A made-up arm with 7 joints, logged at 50 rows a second.
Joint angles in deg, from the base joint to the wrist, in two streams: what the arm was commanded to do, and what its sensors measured. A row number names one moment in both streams.
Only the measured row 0 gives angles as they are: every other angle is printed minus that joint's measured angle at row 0.
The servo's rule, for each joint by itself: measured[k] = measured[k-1] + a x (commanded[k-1-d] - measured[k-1]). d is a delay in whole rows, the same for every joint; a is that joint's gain. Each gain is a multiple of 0.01, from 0.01 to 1. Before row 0 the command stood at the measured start. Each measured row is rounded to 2 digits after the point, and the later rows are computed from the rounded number. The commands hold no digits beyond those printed.
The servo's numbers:
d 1
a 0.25 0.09 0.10 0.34 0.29 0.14 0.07
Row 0, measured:
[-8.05 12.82 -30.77 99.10 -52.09 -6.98 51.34]
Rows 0 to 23, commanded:
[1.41 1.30 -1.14 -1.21 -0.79 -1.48 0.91]
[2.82 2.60 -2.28 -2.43 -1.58 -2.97 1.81]
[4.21 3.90 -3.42 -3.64 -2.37 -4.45 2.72]
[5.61 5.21 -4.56 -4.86 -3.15 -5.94 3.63]
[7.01 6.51 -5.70 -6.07 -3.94 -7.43 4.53]
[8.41 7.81 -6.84 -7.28 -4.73 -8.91 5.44]
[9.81 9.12 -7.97 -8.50 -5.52 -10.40 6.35]
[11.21 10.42 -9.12 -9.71 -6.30 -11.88 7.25]
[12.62 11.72 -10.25 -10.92 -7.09 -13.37 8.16]
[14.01 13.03 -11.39 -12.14 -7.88 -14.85 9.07]
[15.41 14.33 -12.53 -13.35 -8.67 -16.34 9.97]
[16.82 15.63 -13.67 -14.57 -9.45 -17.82 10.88]
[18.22 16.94 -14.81 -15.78 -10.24 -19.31 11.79]
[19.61 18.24 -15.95 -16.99 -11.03 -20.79 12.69]
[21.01 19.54 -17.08 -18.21 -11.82 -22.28 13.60]
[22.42 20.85 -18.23 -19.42 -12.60 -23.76 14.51]
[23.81 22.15 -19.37 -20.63 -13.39 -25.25 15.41]
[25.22 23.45 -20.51 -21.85 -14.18 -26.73 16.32]
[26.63 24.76 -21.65 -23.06 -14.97 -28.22 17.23]
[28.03 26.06 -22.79 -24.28 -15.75 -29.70 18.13]
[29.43 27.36 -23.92 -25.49 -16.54 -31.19 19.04]
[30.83 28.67 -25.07 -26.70 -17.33 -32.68 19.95]
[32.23 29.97 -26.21 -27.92 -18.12 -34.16 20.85]
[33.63 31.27 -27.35 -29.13 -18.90 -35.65 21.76]
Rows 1 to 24, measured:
[0.00 0.00 0.00 0.00 0.00 0.00 0.00]
[0.35 0.12 -0.11 -0.41 -0.23 -0.21 0.06]
[0.97 0.34 -0.33 -1.10 -0.62 -0.60 0.18]
[1.78 0.66 -0.64 -1.96 -1.13 -1.14 0.36]
[2.74 1.07 -1.03 -2.95 -1.72 -1.81 0.59]
[3.81 1.56 -1.50 -4.01 -2.36 -2.60 0.87]
[4.96 2.12 -2.03 -5.12 -3.05 -3.48 1.19]
[6.17 2.75 -2.62 -6.27 -3.77 -4.45 1.55]
[7.43 3.44 -3.27 -7.44 -4.50 -5.49 1.95]
[8.73 4.19 -3.97 -8.62 -5.25 -6.59 2.38]
[10.05 4.99 -4.71 -9.82 -6.01 -7.75 2.85]
[11.39 5.83 -5.49 -11.02 -6.78 -8.95 3.35]
[12.75 6.71 -6.31 -12.23 -7.55 -10.19 3.88]
[14.12 7.63 -7.16 -13.44 -8.33 -11.47 4.43]
[15.49 8.58 -8.04 -14.65 -9.11 -12.77 5.01]
[16.87 9.57 -8.94 -15.86 -9.90 -14.10 5.61]
[18.26 10.59 -9.87 -17.07 -10.68 -15.45 6.23]
[19.65 11.63 -10.82 -18.28 -11.47 -16.82 6.87]
[21.04 12.69 -11.79 -19.49 -12.26 -18.21 7.53]
[22.44 13.78 -12.78 -20.70 -13.05 -19.61 8.21]
[23.84 14.89 -13.78 -21.92 -13.83 -21.02 8.90]
[25.24 16.01 -14.79 -23.13 -14.62 -22.44 9.61]
[26.64 17.15 -15.82 -24.34 -15.41 -23.87 10.33]
[28.04 18.30 -16.86 -25.56 -16.20 -25.31 11.07]

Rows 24 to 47, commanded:
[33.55 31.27 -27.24 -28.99 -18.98 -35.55 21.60]
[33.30 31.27 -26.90 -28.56 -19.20 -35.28 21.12]
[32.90 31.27 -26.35 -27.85 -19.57 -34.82 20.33]
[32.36 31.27 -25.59 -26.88 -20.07 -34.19 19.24]
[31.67 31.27 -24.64 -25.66 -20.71 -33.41 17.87]
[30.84 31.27 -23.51 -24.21 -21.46 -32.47 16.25]
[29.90 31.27 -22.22 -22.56 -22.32 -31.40 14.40]
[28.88 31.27 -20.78 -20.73 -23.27 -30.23 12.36]
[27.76 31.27 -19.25 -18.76 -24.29 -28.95 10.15]
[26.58 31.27 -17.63 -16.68 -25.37 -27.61 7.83]
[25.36 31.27 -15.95 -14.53 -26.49 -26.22 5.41]
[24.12 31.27 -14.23 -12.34 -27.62 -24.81 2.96]
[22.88 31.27 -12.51 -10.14 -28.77 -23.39 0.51]
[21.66 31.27 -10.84 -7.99 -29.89 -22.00 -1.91]
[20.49 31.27 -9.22 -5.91 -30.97 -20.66 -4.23]
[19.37 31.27 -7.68 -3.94 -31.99 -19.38 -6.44]
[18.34 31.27 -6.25 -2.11 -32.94 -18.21 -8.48]
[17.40 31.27 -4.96 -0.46 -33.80 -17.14 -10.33]
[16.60 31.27 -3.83 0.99 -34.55 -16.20 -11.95]
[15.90 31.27 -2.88 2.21 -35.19 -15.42 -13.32]
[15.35 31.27 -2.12 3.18 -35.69 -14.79 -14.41]
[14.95 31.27 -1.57 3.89 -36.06 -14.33 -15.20]
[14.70 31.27 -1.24 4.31 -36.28 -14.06 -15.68]
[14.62 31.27 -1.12 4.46 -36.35 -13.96 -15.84]
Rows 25 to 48, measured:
[29.44 19.47 -17.91 -26.77 -16.98 -26.76 11.82]
[30.47 20.53 -18.84 -27.52 -17.56 -27.99 12.50]
[31.18 21.50 -19.65 -27.87 -18.04 -29.01 13.10]
[31.61 22.38 -20.32 -27.86 -18.48 -29.82 13.61]
[31.80 23.18 -20.85 -27.53 -18.94 -30.43 14.00]
[31.77 23.91 -21.23 -26.89 -19.45 -30.85 14.27]
[31.54 24.57 -21.46 -25.98 -20.03 -31.08 14.41]
[31.13 25.17 -21.54 -24.82 -20.69 -31.12 14.41]
[30.57 25.72 -21.46 -23.43 -21.44 -31.00 14.27]
[29.87 26.22 -21.24 -21.84 -22.27 -30.71 13.98]
[29.05 26.67 -20.88 -20.09 -23.17 -30.28 13.55]
[28.13 27.08 -20.39 -18.20 -24.13 -29.71 12.98]
[27.13 27.46 -19.77 -16.21 -25.14 -29.02 12.28]
[26.07 27.80 -19.04 -14.15 -26.19 -28.23 11.46]
[24.97 28.11 -18.22 -12.06 -27.26 -27.36 10.52]
[23.85 28.39 -17.32 -9.97 -28.34 -26.42 9.49]
[22.73 28.65 -16.36 -7.92 -29.40 -25.43 8.37]
[21.63 28.89 -15.35 -5.94 -30.43 -24.42 7.19]
[20.57 29.10 -14.31 -4.08 -31.41 -23.40 5.96]
[19.58 29.30 -13.26 -2.36 -32.32 -22.39 4.71]
[18.66 29.48 -12.22 -0.81 -33.15 -21.41 3.45]
[17.83 29.64 -11.21 0.55 -33.89 -20.48 2.20]
[17.11 29.79 -10.25 1.69 -34.52 -19.62 0.98]
[16.51 29.92 -9.35 2.58 -35.03 -18.84 -0.19]

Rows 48 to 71, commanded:
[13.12 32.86 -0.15 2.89 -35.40 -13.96 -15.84]
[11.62 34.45 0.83 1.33 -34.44 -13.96 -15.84]
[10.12 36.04 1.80 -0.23 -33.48 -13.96 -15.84]
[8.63 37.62 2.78 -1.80 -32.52 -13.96 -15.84]
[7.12 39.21 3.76 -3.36 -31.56 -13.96 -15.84]
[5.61 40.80 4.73 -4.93 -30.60 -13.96 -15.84]
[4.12 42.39 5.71 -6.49 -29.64 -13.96 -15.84]
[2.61 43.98 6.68 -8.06 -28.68 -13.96 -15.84]
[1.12 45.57 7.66 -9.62 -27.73 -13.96 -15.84]
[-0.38 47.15 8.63 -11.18 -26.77 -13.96 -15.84]
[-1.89 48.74 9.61 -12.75 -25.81 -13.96 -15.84]
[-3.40 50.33 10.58 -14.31 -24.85 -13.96 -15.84]
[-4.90 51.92 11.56 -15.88 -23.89 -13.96 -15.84]
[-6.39 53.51 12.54 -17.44 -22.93 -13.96 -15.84]
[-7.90 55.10 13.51 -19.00 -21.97 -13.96 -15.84]
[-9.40 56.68 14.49 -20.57 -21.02 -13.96 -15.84]
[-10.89 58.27 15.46 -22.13 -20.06 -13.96 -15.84]
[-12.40 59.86 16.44 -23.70 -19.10 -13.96 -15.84]
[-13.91 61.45 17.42 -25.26 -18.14 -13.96 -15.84]
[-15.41 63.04 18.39 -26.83 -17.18 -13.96 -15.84]
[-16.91 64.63 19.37 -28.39 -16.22 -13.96 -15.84]
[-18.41 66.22 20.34 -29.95 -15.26 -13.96 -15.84]
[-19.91 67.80 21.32 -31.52 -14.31 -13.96 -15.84]
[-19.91 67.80 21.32 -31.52 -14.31 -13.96 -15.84]
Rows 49 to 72, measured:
[16.04 30.04 -8.53 3.22 -35.41 -18.16 -1.29]
[15.31 30.29 -7.69 3.11 -35.41 -17.57 -2.31]
[14.39 30.66 -6.84 2.50 -35.13 -17.06 -3.26]
[13.32 31.14 -5.98 1.57 -34.65 -16.63 -4.14]
[12.15 31.72 -5.10 0.42 -34.03 -16.26 -4.96]
[10.89 32.39 -4.21 -0.87 -33.31 -15.94 -5.72]
[9.57 33.15 -3.32 -2.25 -32.52 -15.66 -6.43]
[8.21 33.98 -2.42 -3.69 -31.68 -15.42 -7.09]
[6.81 34.88 -1.51 -5.18 -30.81 -15.22 -7.70]
[5.39 35.84 -0.59 -6.69 -29.92 -15.04 -8.27]
[3.95 36.86 0.33 -8.22 -29.01 -14.89 -8.80]
[2.49 37.93 1.26 -9.76 -28.08 -14.76 -9.29]
[1.02 39.05 2.19 -11.31 -27.14 -14.65 -9.75]
[-0.46 40.21 3.13 -12.86 -26.20 -14.55 -10.18]
[-1.94 41.41 4.07 -14.42 -25.25 -14.47 -10.58]
[-3.43 42.64 5.01 -15.98 -24.30 -14.40 -10.95]
[-4.92 43.90 5.96 -17.54 -23.35 -14.34 -11.29]
[-6.41 45.19 6.91 -19.10 -22.40 -14.29 -11.61]
[-7.91 46.51 7.86 -20.66 -21.44 -14.24 -11.91]
[-9.41 47.85 8.82 -22.22 -20.48 -14.20 -12.19]
[-10.91 49.22 9.78 -23.79 -19.52 -14.17 -12.45]
[-12.41 50.61 10.74 -25.35 -18.56 -14.14 -12.69]
[-13.91 52.01 11.70 -26.91 -17.60 -14.11 -12.91]
[-15.41 53.43 12.66 -28.48 -16.65 -14.09 -13.12]

